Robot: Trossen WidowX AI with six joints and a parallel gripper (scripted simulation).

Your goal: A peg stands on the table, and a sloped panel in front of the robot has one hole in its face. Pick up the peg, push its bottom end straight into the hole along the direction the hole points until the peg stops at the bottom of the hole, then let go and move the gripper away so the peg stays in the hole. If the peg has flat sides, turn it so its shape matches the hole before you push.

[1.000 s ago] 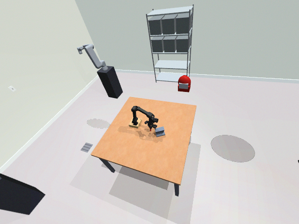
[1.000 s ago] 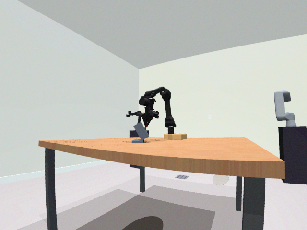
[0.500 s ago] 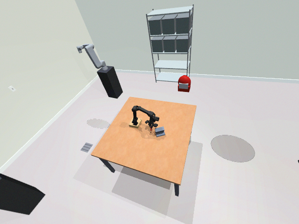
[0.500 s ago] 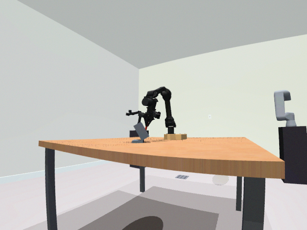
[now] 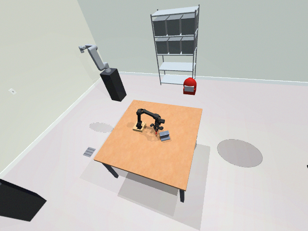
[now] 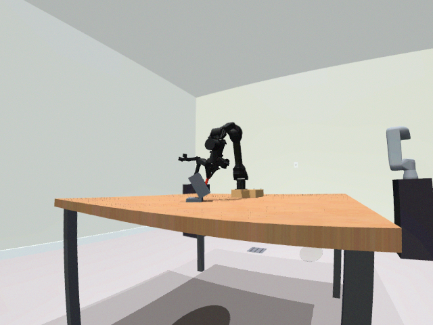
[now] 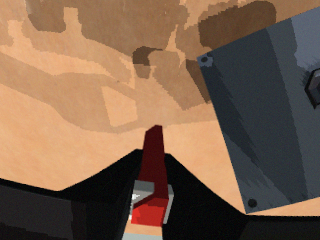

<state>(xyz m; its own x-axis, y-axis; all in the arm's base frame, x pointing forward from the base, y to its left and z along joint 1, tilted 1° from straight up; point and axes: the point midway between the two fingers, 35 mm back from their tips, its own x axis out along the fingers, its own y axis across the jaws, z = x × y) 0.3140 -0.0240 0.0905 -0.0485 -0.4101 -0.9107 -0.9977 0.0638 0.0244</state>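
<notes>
Right now the sloped panel is 110 mm ahead of my gripper tip, 30 mm to the left of it and 40 mm below it. Also, from my gripper tip: red peg: 10 mm to the left, 20 mm above.
</notes>
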